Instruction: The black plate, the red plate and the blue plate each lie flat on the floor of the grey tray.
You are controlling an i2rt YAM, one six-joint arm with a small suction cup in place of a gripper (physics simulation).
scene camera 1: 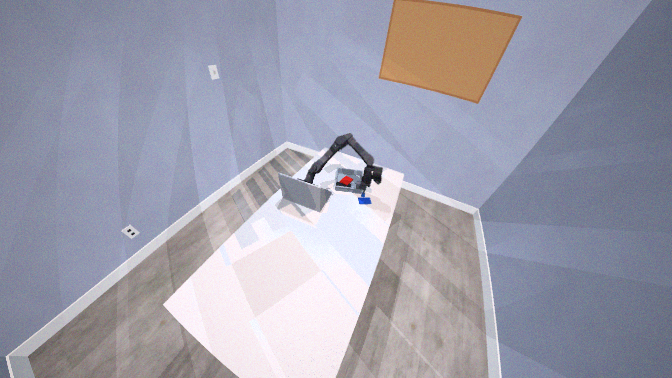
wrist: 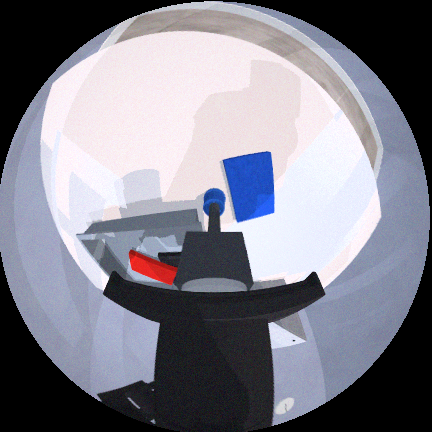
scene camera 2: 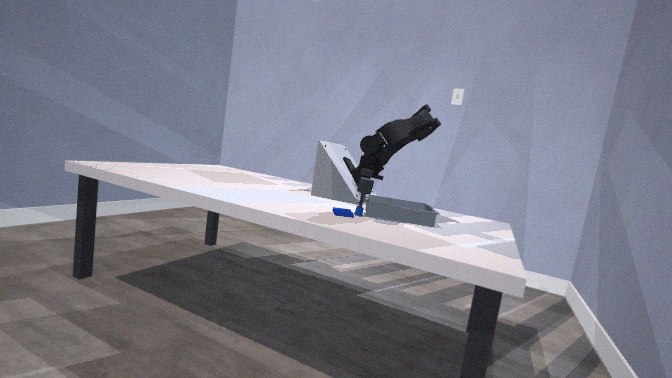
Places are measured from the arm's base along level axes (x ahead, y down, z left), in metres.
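Pixels of known places: hand, tool point: (scene camera 1: 363, 195) (wrist: 213, 197) (scene camera 2: 358, 214); arm's base, link origin: (scene camera 2: 355, 176).
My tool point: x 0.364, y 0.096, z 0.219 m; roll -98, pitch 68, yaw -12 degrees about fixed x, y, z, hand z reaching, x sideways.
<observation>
Ahead of a thing's pixels: the offset from my tool point to its middle.
The blue plate {dx +0.032, dy -0.002, dz -0.043 m} (scene camera 1: 365, 201) (scene camera 2: 343, 212) (wrist: 251, 187) is on the table outside the tray, slightly skewed in the wrist view. My suction cup (scene camera 1: 363, 194) (scene camera 2: 359, 211) (wrist: 214, 199) is low over the table, between the blue plate and the grey tray {dx -0.169, dy -0.022, dz +0.075 m} (scene camera 1: 348, 190) (scene camera 2: 400, 211) (wrist: 145, 221). It is beside the plate's near edge, not on its top face, and holds nothing; whether it touches that edge is unclear. The red plate {dx -0.189, dy -0.012, dz +0.071 m} (scene camera 1: 346, 180) (wrist: 150, 269) is in the tray, looks tilted and partly overlaps the black plate {dx -0.175, dy -0.005, dz -0.002 m} (scene camera 1: 343, 184) (wrist: 168, 257). The side wall hides both in scene view 2.
A grey slanted panel (scene camera 1: 305, 192) (scene camera 2: 332, 175) stands on the white table (scene camera 1: 300, 300) (scene camera 2: 240, 207), by the arm's base. The tray's wall rises close beside the cup. The arm (scene camera 1: 333, 150) (scene camera 2: 395, 135) arches over the tray.
</observation>
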